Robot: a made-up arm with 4 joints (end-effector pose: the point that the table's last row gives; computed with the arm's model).
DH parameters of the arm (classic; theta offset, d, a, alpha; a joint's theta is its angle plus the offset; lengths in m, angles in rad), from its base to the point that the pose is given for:
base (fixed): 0 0.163 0 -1.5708
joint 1: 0 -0.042 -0.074 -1.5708
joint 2: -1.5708 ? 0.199 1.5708
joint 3: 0 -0.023 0.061 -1.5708
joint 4: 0.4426 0 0.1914 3.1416
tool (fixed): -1.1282 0.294 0 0
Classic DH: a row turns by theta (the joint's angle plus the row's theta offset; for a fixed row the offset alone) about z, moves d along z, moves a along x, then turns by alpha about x.
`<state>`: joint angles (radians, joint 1 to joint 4).
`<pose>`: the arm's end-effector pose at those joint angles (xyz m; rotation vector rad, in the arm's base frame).
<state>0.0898 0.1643 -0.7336 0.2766</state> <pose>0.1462 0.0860 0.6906 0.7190 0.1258 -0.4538</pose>
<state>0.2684 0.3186 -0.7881 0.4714</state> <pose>0.2605 0.0135 0.6270 0.7013 0.3024 -0.8525</pose>
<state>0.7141 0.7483 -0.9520 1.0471</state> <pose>0.3368 -0.1846 0.4214 0.4402 0.6242 -1.9617</pose>
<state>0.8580 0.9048 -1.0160 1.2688</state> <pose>0.2981 -0.2294 0.3792 0.2960 0.6507 -2.3564</pose>
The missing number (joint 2, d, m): -0.183
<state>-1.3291 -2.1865 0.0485 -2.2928</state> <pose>-0.5011 -0.3013 0.1199 1.2227 -0.9322 -1.4652</pose>
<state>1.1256 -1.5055 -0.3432 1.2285</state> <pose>0.3419 0.1801 0.5469 0.2237 1.4546 0.2122</pose>
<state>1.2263 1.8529 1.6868 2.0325</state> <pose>0.3482 -0.3173 -0.1033 2.7581 0.5541 0.2246</pose>
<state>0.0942 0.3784 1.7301 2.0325</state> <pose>0.2634 0.3736 0.3638 -1.4732 -1.4877 -1.5751</pose>
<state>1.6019 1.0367 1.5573 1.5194</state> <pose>0.1848 0.0368 -0.2949 -2.6066 0.0829 0.0413</pose>
